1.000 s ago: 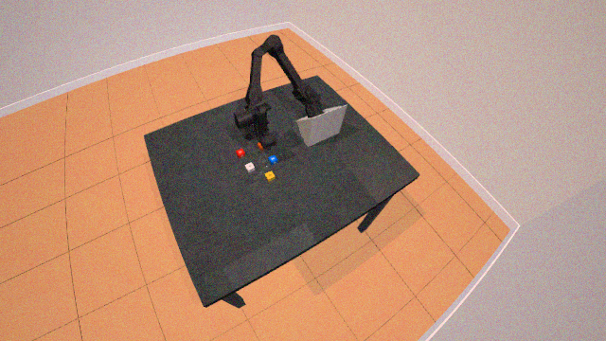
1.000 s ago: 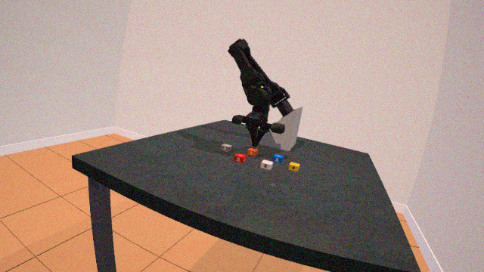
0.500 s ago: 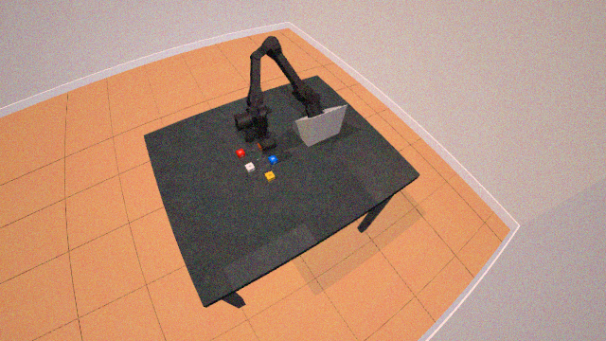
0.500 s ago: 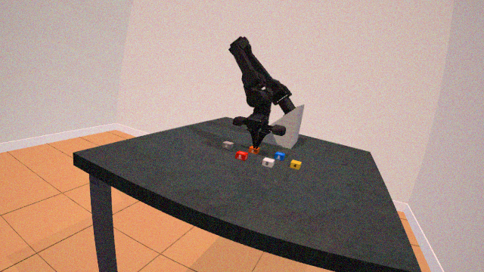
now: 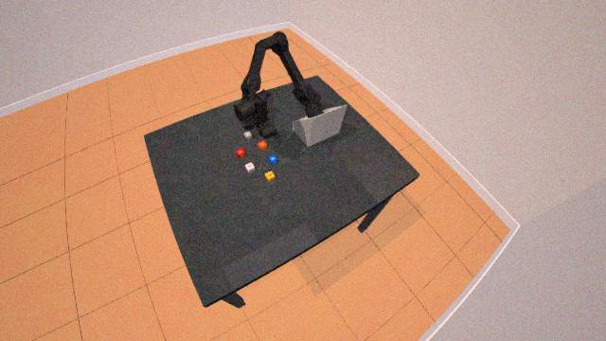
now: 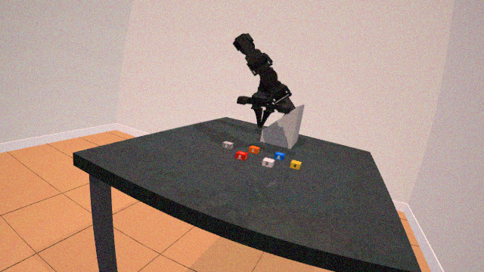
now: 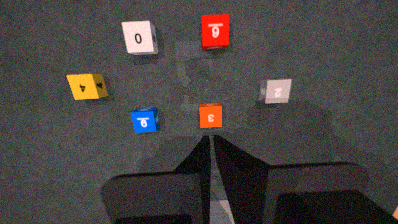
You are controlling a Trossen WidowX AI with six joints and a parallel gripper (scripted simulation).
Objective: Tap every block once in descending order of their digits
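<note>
My gripper tip is 4 cm short of the grey block, 10 cm to the left of it and 9 cm above it. From my gripper tip the other things lie so: orange block 1 cm behind, 1 cm to the right, 9 cm below; red block 10 cm ahead, 9 cm below; blue block 2 cm behind, 9 cm to the left, 9 cm below.
</note>
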